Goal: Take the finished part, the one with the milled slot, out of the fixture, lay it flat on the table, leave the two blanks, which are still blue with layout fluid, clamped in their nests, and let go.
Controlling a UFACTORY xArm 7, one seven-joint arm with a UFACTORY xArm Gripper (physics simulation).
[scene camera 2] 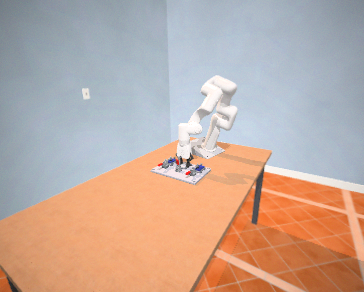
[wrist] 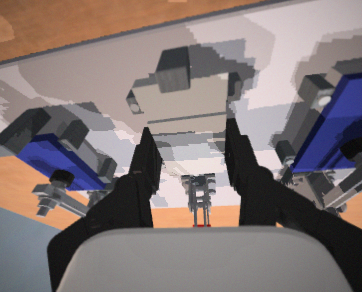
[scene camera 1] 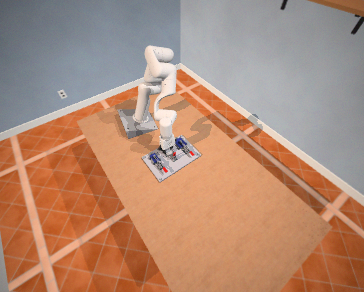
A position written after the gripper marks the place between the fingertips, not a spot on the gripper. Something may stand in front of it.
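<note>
The gripper (wrist: 190, 136) is visible, and so are a finished part (wrist: 188, 126) and a blue blank (wrist: 44, 153).
</note>
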